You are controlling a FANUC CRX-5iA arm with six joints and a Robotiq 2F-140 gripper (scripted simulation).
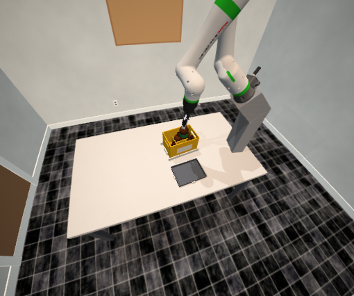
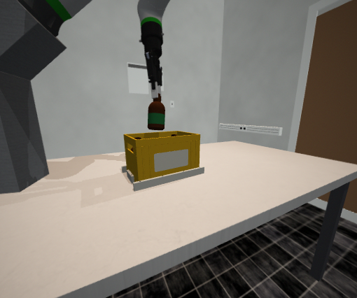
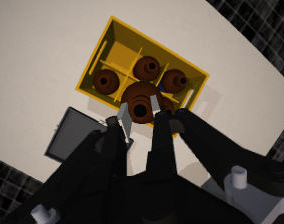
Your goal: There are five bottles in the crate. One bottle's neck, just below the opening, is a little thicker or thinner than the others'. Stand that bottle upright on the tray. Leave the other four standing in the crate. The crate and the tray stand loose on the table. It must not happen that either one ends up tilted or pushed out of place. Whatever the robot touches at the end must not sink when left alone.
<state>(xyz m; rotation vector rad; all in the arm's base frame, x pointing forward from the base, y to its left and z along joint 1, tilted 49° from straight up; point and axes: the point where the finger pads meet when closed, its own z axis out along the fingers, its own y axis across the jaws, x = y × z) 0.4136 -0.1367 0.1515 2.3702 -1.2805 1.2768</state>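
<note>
Now: the brown bottle 80 mm below my hand, 10 mm to the right of it and 10 mm behind it. Round my hand: crate (270 mm below, 50 mm to the right, 20 mm behind); dark grey tray (340 mm below, 200 mm to the left, 90 mm ahead).
</note>
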